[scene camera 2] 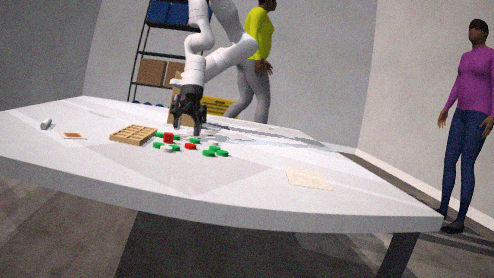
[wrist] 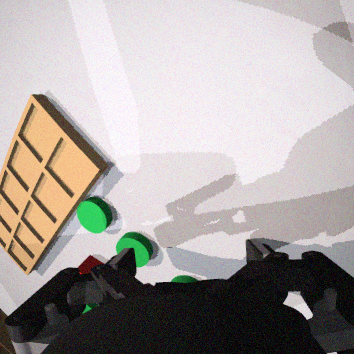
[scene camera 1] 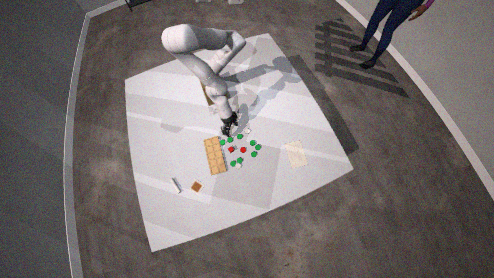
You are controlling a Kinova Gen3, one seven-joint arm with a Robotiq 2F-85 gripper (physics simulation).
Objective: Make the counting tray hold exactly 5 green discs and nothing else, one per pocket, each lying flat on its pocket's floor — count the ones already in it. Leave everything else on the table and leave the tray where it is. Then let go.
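The tan counting tray [scene camera 1: 215,155] [scene camera 2: 122,140] [wrist: 72,137] lies flat; its visible pockets look empty. Green discs lie loose on the table: one [scene camera 1: 222,142] [wrist: 94,215] beside the tray's corner, a second [scene camera 1: 230,140] [wrist: 134,242] next to it, a third [scene camera 1: 240,136] [scene camera 2: 194,141] [wrist: 184,278] farther along, and several more farther from the arm. My gripper [scene camera 1: 227,134] [scene camera 2: 187,133] [wrist: 189,256] is open and empty, low above the table near these discs. In the wrist view one finger overlaps the second disc and the gripper body hides most of the third.
A red block [scene camera 1: 231,149] [scene camera 2: 168,137] and a red disc [scene camera 1: 243,150] [scene camera 2: 190,146] lie among the green ones. White discs [scene camera 1: 247,131] [scene camera 2: 166,149] lie near them. A paper sheet [scene camera 1: 296,154] [scene camera 2: 308,179], a brown square [scene camera 1: 196,187] and a white cylinder [scene camera 1: 176,185] lie apart.
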